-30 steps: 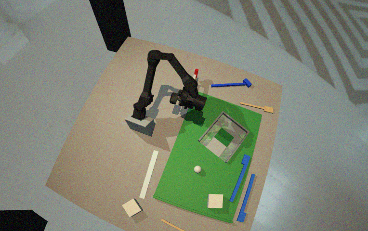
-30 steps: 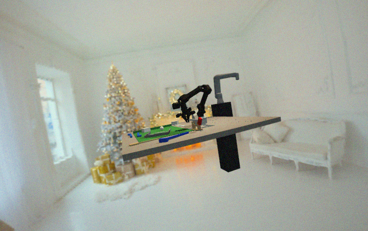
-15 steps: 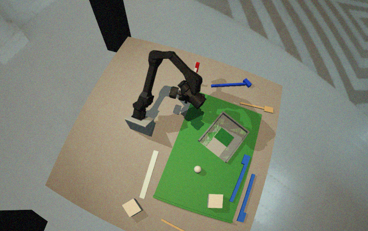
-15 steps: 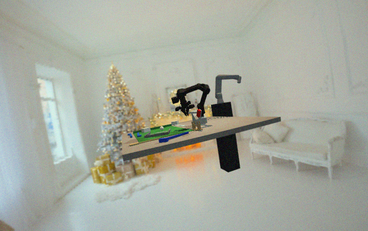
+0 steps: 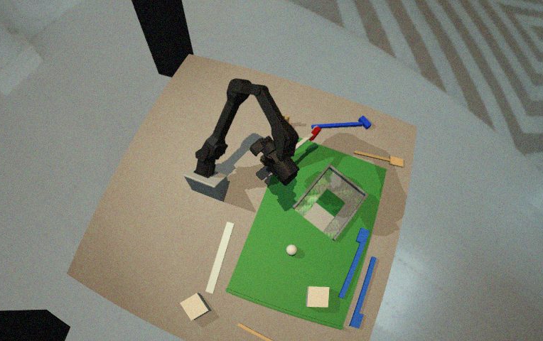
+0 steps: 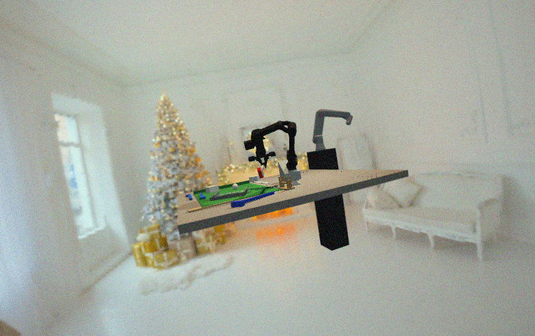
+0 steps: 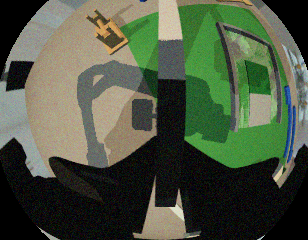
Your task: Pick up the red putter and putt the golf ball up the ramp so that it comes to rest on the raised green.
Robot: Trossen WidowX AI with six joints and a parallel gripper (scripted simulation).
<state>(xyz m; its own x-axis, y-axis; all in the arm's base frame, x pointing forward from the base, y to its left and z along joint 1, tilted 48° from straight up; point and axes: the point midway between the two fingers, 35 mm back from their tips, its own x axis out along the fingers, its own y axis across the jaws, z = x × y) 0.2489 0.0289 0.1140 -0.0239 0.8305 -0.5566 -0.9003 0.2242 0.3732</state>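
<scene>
My gripper tip is 110 mm to the right of the red putter, 50 mm short of it and 10 mm below it. Round my gripper tip: cream bar 380 mm to the right, 130 mm below, 70 mm behind; then white golf ball 250 mm to the right, 170 mm ahead, 110 mm below; then green mat 230 mm ahead, 130 mm to the right, 130 mm below.
</scene>
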